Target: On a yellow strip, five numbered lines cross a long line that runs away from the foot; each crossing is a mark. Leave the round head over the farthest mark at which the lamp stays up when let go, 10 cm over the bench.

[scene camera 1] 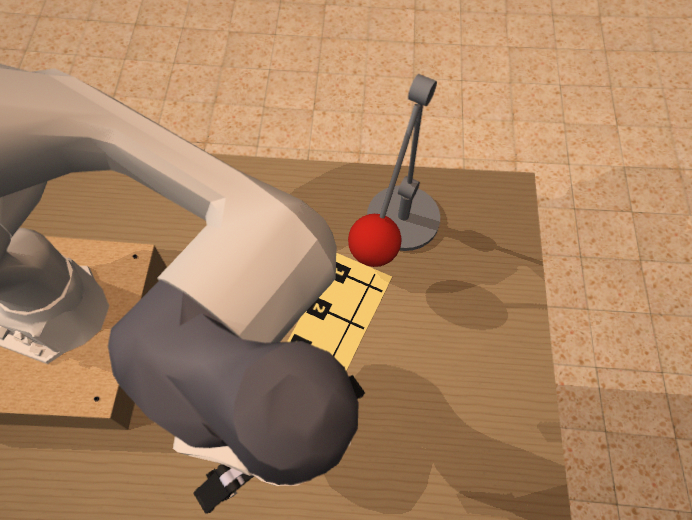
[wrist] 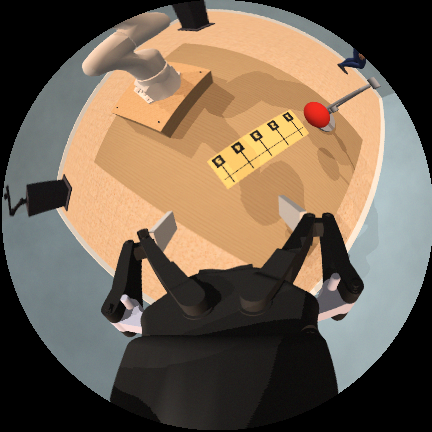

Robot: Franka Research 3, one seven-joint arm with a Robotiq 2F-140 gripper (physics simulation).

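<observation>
The lamp's round red head (scene camera 1: 374, 239) (wrist: 317, 114) hangs beside the line-1 end of the yellow strip (scene camera 1: 358, 301) (wrist: 250, 145). Its grey jointed arm (scene camera 1: 398, 162) (wrist: 352, 95) rises from the round grey foot (scene camera 1: 425, 229) and folds back at a high elbow (scene camera 1: 422, 90) (wrist: 373, 83). The foot stands upright on the bench. In the wrist view all five numbered lines show; in the scene view the robot's arm hides the strip beyond about line 3. My gripper (wrist: 225, 212) is open and empty, well apart from the lamp. In the scene view the wrist hides most of it.
The wooden bench (scene camera 1: 475, 391) (wrist: 165, 185) carries the strip and the lamp. The robot's base stands on a raised wooden block (scene camera 1: 61, 391) (wrist: 145, 117) to the left. The bench's right edge lies beyond the lamp foot. Dark stands (wrist: 47, 196) (wrist: 192, 15) show at the wrist view's borders.
</observation>
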